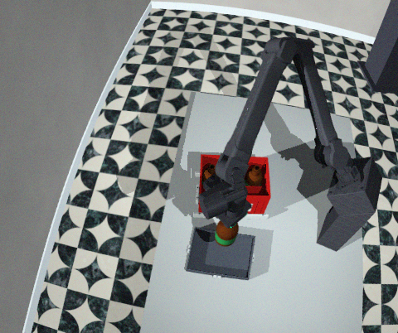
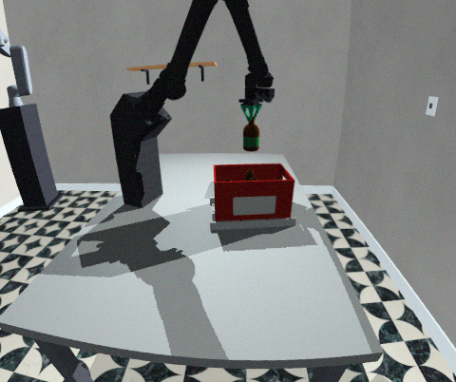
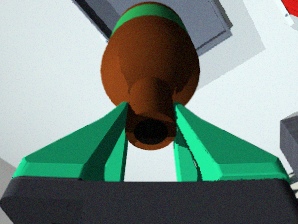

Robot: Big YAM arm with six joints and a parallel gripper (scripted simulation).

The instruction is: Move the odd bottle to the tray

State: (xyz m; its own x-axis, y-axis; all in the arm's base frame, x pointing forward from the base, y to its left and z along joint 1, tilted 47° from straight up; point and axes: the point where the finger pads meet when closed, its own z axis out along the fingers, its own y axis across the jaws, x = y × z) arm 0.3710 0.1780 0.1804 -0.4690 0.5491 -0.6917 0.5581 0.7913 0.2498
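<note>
My gripper is now 320 mm above the dark grey tray. From my hand the other things lie so: crate (60 mm behind, 270 mm to the right, 250 mm below); glass bottle (60 mm behind, 310 mm to the right, 240 mm below).
</note>
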